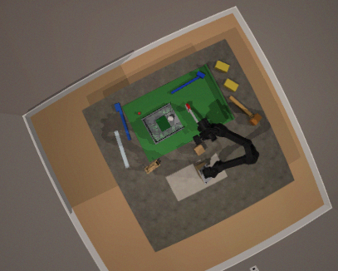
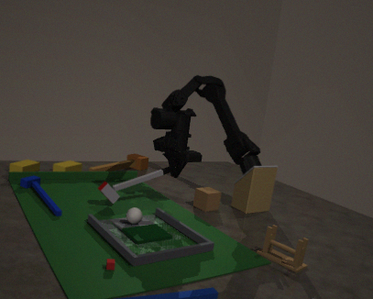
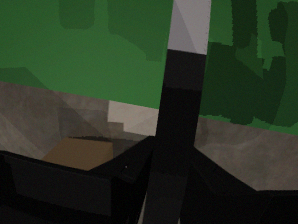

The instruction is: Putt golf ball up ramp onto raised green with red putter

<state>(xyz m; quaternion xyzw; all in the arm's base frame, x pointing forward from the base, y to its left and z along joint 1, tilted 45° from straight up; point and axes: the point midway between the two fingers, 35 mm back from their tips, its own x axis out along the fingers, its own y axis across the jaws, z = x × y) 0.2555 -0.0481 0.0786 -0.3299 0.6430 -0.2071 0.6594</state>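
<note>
My gripper tip is now 120 mm short of the red putter, 20 mm to the right of it and 10 mm above it. Round my gripper tip: white golf ball 200 mm ahead, 170 mm to the left, 50 mm below; green mat 220 mm ahead, 110 mm to the left, 80 mm below; tan block 100 mm behind, 70 mm to the left, 50 mm below.
</note>
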